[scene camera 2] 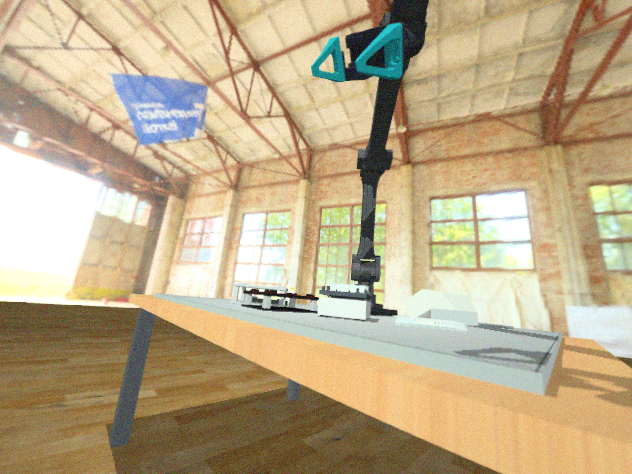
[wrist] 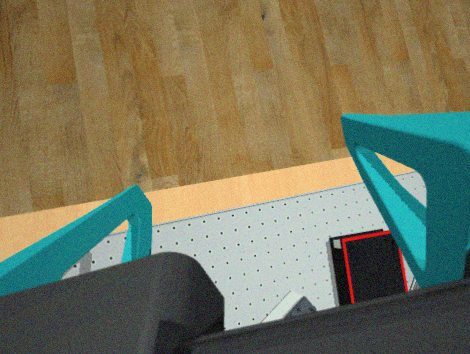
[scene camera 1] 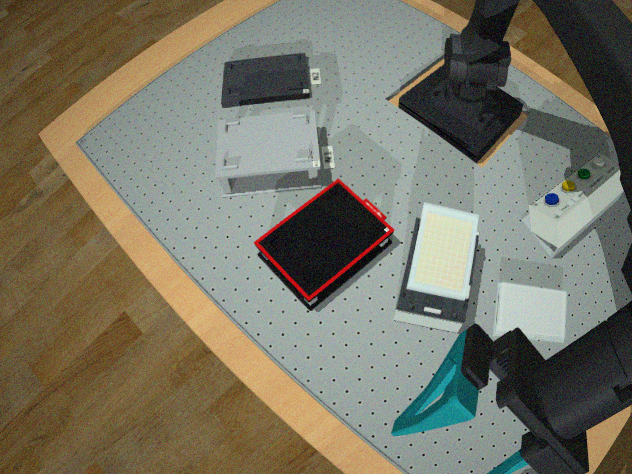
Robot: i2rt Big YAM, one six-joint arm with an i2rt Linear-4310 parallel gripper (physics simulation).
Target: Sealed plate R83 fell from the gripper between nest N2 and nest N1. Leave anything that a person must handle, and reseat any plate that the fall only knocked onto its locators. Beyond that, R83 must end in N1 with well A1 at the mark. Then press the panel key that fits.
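Pixels of known places: gripper, fingertip midpoint: (scene camera 2: 332, 69) (wrist: 237, 164) (scene camera 1: 436, 462); arm's base, origin of the base link: (scene camera 1: 465, 104).
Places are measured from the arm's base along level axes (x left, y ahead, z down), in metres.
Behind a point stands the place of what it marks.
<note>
A plate with cream wells (scene camera 1: 444, 252) @[x 0.141, y 0.315, z -0.055 m] lies over a dark bed on a pale block (scene camera 1: 428, 322) @[x 0.178, y 0.391, z -0.001 m] (scene camera 2: 343, 308) @[x 0.181, y 0.389, z 0.000 m]; its name is not readable and its seating is unclear. Dark nest N2 (scene camera 1: 268, 79) @[x -0.324, y 0.184, z 0.005 m] is at the upper left, with raised light grey nest N1 (scene camera 1: 268, 140) @[x -0.189, y 0.317, z -0.038 m] beside it; neither shows a plate on top. The panel (scene camera 1: 566, 224) @[x 0.278, y 0.136, z -0.046 m] (scene camera 2: 449, 301) @[x 0.305, y 0.066, z -0.038 m] has a blue key (scene camera 1: 551, 198) @[x 0.233, y 0.113, z -0.049 m], a yellow key (scene camera 1: 568, 185) @[x 0.249, y 0.065, z -0.049 m], a green key (scene camera 1: 584, 173) @[x 0.264, y 0.018, z -0.050 m] and a pale key (scene camera 1: 599, 161) @[x 0.280, y -0.033, z -0.050 m]. My gripper (scene camera 1: 441, 454) @[x 0.287, y 0.607, z -0.348 m] (scene camera 2: 334, 67) @[x 0.287, y 0.607, z -0.348 m] (wrist: 237, 164) @[x 0.287, y 0.607, z -0.348 m] is open and empty, high above the table.
A black rectangle with a red rim (scene camera 1: 324, 239) @[x -0.013, y 0.389, z -0.019 m] (wrist: 375, 270) @[x -0.017, y 0.403, z -0.019 m] stands on a dark base between N1 and the plate's block. A white tray (scene camera 1: 530, 312) @[x 0.303, y 0.276, z 0.007 m] (scene camera 2: 431, 322) @[x 0.328, y 0.305, z 0.011 m] lies right of that block. The arm base (scene camera 1: 459, 112) @[x 0.008, y 0.041, z -0.017 m] is behind. A wooden edge (scene camera 1: 204, 301) @[x -0.104, y 0.564, z 0.034 m] borders the table.
</note>
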